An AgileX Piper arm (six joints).
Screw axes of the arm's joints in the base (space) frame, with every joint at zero. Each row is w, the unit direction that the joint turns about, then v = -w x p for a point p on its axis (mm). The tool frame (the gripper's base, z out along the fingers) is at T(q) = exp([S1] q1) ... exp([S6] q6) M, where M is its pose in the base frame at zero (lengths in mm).
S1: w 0 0 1 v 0 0 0
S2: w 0 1 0 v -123 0 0
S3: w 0 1 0 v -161.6 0 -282.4
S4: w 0.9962 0 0.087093 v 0 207.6 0
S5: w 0 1 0 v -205.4 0 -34.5
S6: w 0.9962 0 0.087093 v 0 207.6 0
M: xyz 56.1 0 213.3 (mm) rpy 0 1.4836 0 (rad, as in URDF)
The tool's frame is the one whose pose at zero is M.
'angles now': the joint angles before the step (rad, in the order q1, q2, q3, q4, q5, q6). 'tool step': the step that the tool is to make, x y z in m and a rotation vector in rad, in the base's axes. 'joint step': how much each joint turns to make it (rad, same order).
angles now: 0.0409 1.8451 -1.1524 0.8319 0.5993 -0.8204
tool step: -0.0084 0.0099 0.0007 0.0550 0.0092 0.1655
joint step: 0.0000 0.0014 0.0044 0.0870 0.1297 -0.1726
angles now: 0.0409 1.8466 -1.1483 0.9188 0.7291 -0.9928
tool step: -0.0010 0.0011 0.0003 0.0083 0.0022 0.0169
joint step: 0.0000 0.0001 0.0001 0.0081 0.0159 -0.0148
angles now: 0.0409 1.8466 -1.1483 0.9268 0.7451 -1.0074
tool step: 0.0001 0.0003 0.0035 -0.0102 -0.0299 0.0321
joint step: 0.0000 -0.0063 -0.0044 0.0014 0.0047 -0.0396
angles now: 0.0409 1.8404 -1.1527 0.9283 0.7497 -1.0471
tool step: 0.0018 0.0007 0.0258 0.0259 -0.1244 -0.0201
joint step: 0.0001 -0.0556 -0.0075 0.0821 -0.0401 -0.0720
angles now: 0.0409 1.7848 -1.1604 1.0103 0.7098 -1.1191
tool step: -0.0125 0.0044 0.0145 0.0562 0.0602 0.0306
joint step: 0.0001 -0.0429 0.0001 -0.0216 0.1012 0.0793
